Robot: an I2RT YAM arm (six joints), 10 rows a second.
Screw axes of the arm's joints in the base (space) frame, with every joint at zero. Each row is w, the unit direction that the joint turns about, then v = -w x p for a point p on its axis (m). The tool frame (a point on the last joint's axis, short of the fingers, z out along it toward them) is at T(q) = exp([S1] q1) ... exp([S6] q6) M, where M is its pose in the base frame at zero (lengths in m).
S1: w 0 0 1 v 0 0 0
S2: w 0 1 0 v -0.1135 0 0.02
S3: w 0 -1 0 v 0.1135 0 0.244
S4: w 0 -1 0 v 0.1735 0 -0.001
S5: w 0 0 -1 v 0 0.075 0
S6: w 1 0 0 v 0 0.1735 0
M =
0 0 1 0.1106
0 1 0 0
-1 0 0 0.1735
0 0 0 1
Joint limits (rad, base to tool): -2.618..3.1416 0..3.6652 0..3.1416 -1.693..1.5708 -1.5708..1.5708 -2.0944..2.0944
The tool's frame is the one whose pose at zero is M.
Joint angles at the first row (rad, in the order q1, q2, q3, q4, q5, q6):
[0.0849, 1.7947, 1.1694, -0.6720, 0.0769, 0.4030]
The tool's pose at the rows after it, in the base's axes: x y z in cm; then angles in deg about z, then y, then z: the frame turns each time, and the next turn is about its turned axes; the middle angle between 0 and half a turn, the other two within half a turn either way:
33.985 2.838 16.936 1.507 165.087 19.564
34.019 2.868 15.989 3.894 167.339 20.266
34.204 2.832 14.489 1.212 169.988 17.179
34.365 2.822 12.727 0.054 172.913 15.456
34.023 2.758 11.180 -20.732 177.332 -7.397
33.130 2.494 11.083 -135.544 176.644 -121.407
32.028 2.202 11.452 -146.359 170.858 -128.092
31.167 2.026 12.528 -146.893 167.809 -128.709
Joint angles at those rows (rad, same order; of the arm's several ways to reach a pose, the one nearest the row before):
[0.0849, 1.7977, 1.1694, -0.6827, 0.0151, 0.3981]
[0.0845, 1.8263, 1.1694, -0.6929, 0.0036, 0.3698]
[0.0837, 1.8729, 1.1694, -0.6929, 0.0109, 0.3615]
[0.0830, 1.9274, 1.1694, -0.6895, 0.0101, 0.3512]
[0.0830, 1.9743, 1.1694, -0.7238, 0.0200, 0.3153]
[0.0792, 1.9778, 1.1698, -0.8078, 0.0376, 0.3267]
[0.0772, 1.9694, 1.1698, -0.9108, 0.0776, 0.4015]
[0.0765, 1.9381, 1.1698, -0.9897, 0.1017, 0.4034]

